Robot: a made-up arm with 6 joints. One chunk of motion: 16 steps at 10 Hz.
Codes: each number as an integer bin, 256 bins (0 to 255) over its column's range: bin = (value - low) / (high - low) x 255, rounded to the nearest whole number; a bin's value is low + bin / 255 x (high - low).
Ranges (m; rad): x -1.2..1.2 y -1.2..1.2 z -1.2..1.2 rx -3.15..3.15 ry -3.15..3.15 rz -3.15..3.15
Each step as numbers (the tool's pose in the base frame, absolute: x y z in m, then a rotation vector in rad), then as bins.
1 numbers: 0.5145 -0.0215 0.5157 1.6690 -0.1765 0.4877
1 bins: 182 125 182 195 120 147
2 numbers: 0.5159 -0.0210 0.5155 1.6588 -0.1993 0.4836
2 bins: 182 125 182 195 119 147
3 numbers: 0.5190 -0.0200 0.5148 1.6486 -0.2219 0.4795
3 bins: 183 125 182 194 119 147
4 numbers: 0.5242 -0.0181 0.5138 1.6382 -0.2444 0.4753
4 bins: 183 126 182 194 118 147
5 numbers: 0.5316 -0.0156 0.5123 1.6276 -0.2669 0.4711
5 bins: 184 126 182 193 117 147
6 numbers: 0.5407 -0.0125 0.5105 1.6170 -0.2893 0.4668
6 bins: 185 126 182 193 116 146
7 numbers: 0.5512 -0.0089 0.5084 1.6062 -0.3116 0.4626
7 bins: 186 127 182 193 115 146
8 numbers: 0.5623 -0.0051 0.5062 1.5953 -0.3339 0.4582
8 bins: 187 127 181 192 114 146
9 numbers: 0.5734 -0.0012 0.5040 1.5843 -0.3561 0.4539
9 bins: 188 127 181 192 113 146
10 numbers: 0.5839 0.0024 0.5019 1.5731 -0.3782 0.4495
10 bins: 190 128 181 191 112 146
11 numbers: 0.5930 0.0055 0.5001 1.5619 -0.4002 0.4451
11 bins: 191 128 181 191 111 146
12 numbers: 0.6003 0.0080 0.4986 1.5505 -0.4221 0.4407
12 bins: 191 128 180 190 110 145
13 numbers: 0.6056 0.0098 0.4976 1.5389 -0.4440 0.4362
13 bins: 192 129 180 190 110 145
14 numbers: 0.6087 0.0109 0.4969 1.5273 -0.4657 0.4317
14 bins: 192 129 180 189 109 145
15 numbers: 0.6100 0.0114 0.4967 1.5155 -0.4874 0.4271
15 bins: 192 129 180 189 108 145
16 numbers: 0.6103 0.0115 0.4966 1.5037 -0.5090 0.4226
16 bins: 192 129 180 188 107 145
